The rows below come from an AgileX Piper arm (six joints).
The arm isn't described. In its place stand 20 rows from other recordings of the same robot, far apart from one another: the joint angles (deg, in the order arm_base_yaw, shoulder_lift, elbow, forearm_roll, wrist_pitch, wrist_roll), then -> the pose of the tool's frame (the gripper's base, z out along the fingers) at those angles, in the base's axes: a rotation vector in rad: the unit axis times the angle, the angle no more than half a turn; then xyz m.
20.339 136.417 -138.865 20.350 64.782 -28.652 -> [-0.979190, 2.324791, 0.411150, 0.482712, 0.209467, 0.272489]
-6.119 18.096 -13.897 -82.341 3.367 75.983 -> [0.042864, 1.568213, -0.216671, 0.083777, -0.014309, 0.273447]
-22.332 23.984 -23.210 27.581 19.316 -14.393 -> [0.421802, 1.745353, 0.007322, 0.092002, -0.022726, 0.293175]
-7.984 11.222 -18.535 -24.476 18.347 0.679 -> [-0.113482, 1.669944, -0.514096, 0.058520, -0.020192, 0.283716]
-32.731 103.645 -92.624 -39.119 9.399 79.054 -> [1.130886, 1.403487, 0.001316, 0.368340, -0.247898, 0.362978]
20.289 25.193 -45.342 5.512 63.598 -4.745 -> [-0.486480, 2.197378, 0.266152, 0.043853, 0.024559, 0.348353]
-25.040 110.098 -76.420 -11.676 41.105 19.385 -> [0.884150, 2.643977, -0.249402, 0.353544, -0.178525, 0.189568]
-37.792 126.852 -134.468 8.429 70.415 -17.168 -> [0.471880, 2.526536, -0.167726, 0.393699, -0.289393, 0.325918]
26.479 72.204 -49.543 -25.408 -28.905 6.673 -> [-0.673486, 1.257568, 0.300141, 0.245811, 0.143529, 0.362235]
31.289 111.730 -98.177 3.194 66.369 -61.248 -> [-2.060826, 2.002539, -0.023265, 0.352522, 0.219680, 0.267728]
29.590 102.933 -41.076 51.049 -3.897 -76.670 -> [-1.149489, 2.241320, -0.039032, 0.271265, 0.148506, 0.117753]
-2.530 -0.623 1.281 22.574 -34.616 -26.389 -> [0.164005, 0.934274, -0.263737, 0.035717, -0.021442, 0.252696]
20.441 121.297 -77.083 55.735 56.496 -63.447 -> [-1.137225, 2.493262, 1.084926, 0.352697, 0.198379, 0.137881]
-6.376 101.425 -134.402 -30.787 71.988 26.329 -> [0.689139, 1.951937, -0.434800, 0.338797, -0.082430, 0.522480]
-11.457 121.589 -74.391 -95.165 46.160 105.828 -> [0.793028, 1.973673, -0.909021, 0.410412, -0.149877, 0.153213]
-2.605 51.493 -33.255 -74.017 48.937 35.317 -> [-0.020701, 2.145523, -1.199823, 0.154211, -0.073045, 0.299912]
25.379 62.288 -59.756 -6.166 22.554 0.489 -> [-0.480650, 1.863003, 0.196977, 0.216538, 0.098573, 0.392657]
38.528 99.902 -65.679 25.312 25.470 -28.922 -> [-1.026286, 2.308804, 0.466028, 0.279492, 0.243929, 0.220321]
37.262 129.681 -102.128 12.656 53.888 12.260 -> [-0.485260, 2.940951, 0.411271, 0.365942, 0.298628, 0.152983]
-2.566 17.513 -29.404 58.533 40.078 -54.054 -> [-0.435038, 1.630550, 0.420818, 0.053557, 0.047623, 0.329647]
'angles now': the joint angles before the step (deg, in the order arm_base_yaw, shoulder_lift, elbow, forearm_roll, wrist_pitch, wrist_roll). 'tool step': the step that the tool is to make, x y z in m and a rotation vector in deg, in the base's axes. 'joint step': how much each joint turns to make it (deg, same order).
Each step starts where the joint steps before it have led.
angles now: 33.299, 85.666, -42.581, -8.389, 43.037, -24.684
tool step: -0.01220, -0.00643, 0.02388, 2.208, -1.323, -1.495
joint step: 0.001, -6.138, 0.039, 1.695, 3.824, 0.115
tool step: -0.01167, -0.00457, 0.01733, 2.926, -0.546, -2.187
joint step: 0.001, -4.827, 0.067, 2.429, 2.764, 0.778
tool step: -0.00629, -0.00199, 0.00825, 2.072, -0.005, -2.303
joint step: -0.002, -2.376, 0.001, 1.541, 1.310, 1.600
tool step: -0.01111, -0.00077, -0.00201, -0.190, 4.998, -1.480
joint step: 0.600, -0.617, 0.610, 2.724, 4.292, 0.862
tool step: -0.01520, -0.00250, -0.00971, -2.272, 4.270, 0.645
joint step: 1.762, -0.670, 2.639, 0.493, 2.830, 0.920
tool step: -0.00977, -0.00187, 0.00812, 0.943, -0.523, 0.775
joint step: 1.135, -3.034, 0.295, 0.470, 1.758, 0.179
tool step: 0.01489, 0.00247, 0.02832, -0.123, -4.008, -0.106
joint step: -0.970, 0.149, -6.646, -2.647, 3.339, 0.059
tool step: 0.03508, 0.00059, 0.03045, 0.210, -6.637, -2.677
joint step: -3.897, 3.450, -9.135, -3.574, 0.039, -0.316
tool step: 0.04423, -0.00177, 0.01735, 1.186, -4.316, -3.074
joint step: -5.397, 6.193, -8.740, -0.479, -1.990, -2.149
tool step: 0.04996, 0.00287, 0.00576, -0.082, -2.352, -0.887
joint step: -3.700, 8.720, -9.721, -0.068, -1.359, -2.862
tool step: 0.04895, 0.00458, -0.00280, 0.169, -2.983, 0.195
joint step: -2.440, 8.745, -9.164, 0.054, -2.654, -2.601
